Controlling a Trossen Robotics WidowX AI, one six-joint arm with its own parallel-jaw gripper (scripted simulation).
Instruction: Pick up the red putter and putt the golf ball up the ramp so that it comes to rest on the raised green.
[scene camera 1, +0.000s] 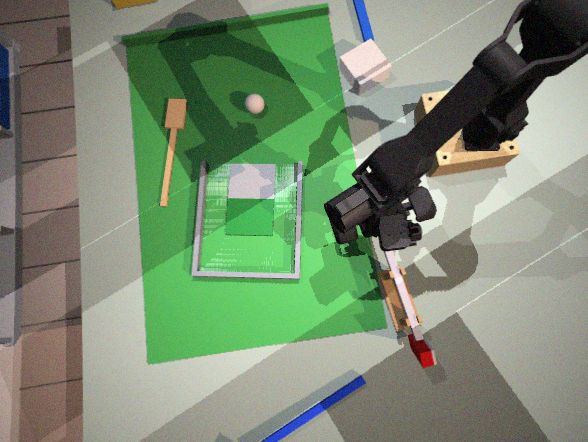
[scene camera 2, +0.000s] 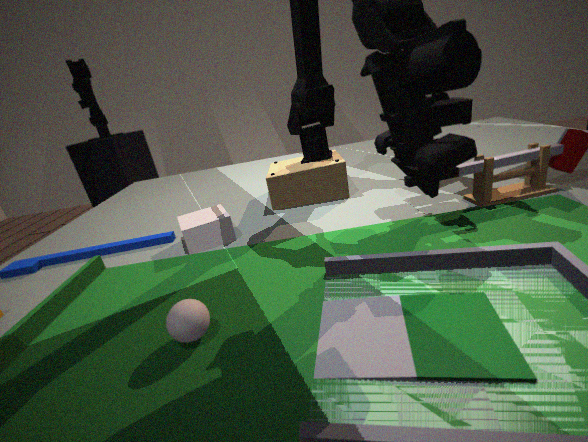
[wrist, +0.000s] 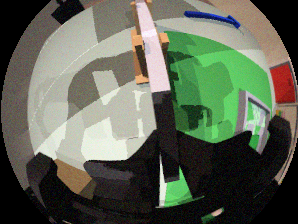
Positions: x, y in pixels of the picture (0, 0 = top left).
Labels:
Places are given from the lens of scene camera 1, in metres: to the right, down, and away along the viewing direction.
gripper (scene camera 1: 379, 234): 0.17, 0.03, 0.84
wooden paddle (scene camera 1: 176, 111): -0.26, -0.25, 0.94
small wooden rack (scene camera 1: 391, 294): 0.20, 0.15, 0.84
The marked spots on the wooden paddle and the small wooden rack are 0.61 m apart.

